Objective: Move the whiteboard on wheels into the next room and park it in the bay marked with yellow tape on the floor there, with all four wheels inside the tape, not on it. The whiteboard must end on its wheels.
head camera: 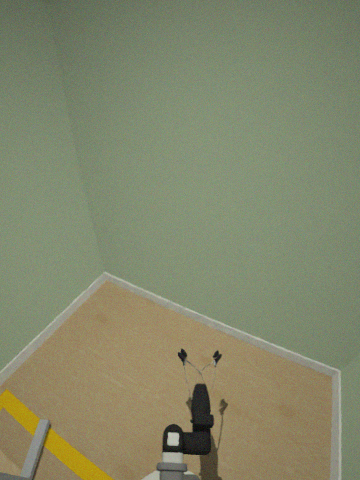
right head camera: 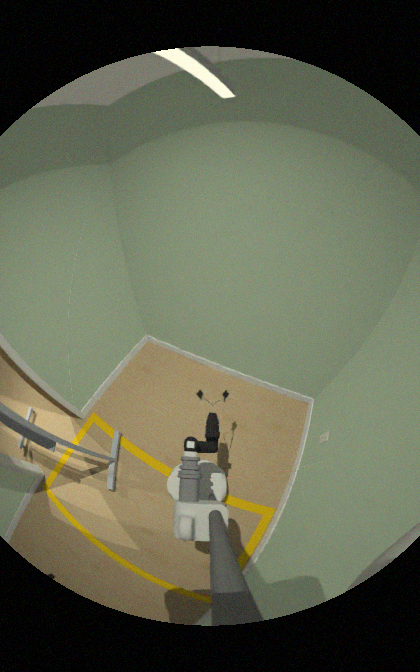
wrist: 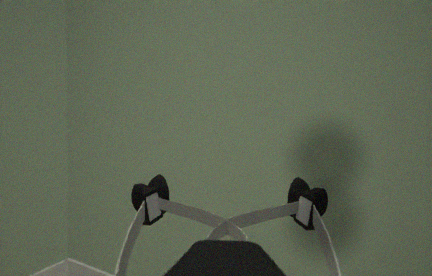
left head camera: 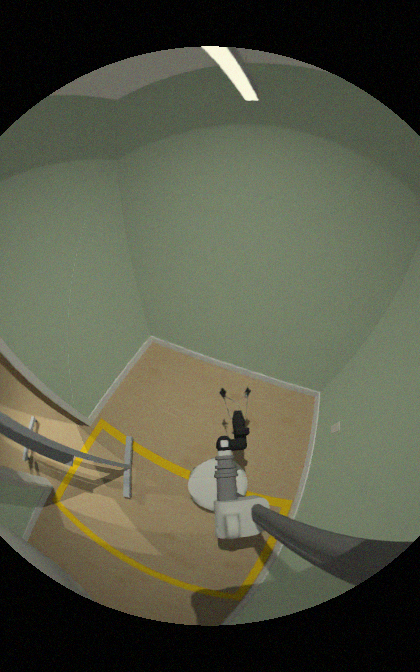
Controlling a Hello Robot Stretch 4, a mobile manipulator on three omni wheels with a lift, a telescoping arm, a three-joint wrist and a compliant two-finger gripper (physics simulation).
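Places are measured from the robot's base along level axes (x back, y right, z up), in metres.
Where they show: gripper, fingertip midpoint: point(head camera: 199, 349) point(right head camera: 212, 389) point(wrist: 227, 191) point(left head camera: 234, 387).
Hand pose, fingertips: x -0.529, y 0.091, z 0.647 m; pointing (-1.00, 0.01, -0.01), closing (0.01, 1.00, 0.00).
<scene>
Things, the pixels of their top centre, and the offset from my fingertips. "pt": a spot on its surface instead.
- whiteboard, surface spot: point(left head camera: 30, 441) pt dz +0.087, dx +0.471, dy -1.140 m
- wall outlet, top centre: point(right head camera: 327, 435) point(left head camera: 339, 424) dz -0.218, dx +0.288, dy +0.772 m
The whiteboard point(left head camera: 30, 441) point(right head camera: 25, 429) stands upright at the left edge of both side head views, running through the doorway. Its near foot point(head camera: 36, 450) point(left head camera: 128, 470) point(right head camera: 114, 462) is inside the taped area, with one end overlapping the yellow tape point(head camera: 70, 455) point(left head camera: 160, 461) point(right head camera: 145, 457). Its far foot point(left head camera: 30, 437) point(right head camera: 27, 427) is beyond the tape, in the doorway. The wheels cannot be made out, and the upper panel is cut off. My gripper point(head camera: 200, 357) point(left head camera: 235, 392) point(right head camera: 213, 394) point(wrist: 227, 191) is open and empty, outside the tape, facing a wall and away from the whiteboard.
My base point(left head camera: 200, 485) point(right head camera: 175, 482) covers part of the tape's long side. Green walls meet in a corner ahead, with white skirting point(head camera: 220, 325) point(left head camera: 235, 370) point(right head camera: 225, 371) along the floor. A wall outlet point(left head camera: 335, 427) point(right head camera: 324, 436) is at the right. Walls flank the doorway at the left.
</scene>
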